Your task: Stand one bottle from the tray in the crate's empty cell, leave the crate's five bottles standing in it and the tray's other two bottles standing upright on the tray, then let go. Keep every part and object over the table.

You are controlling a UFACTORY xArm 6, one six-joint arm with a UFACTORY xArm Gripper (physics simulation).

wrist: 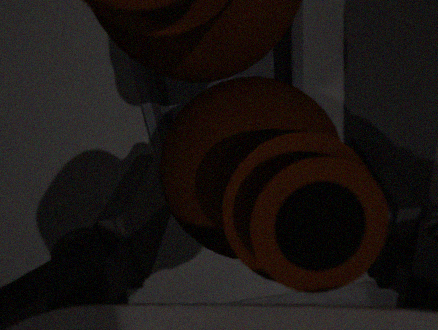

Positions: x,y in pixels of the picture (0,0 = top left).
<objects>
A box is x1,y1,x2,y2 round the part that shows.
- orange-brown bottle: 252,168 [160,76,388,292]
</objects>
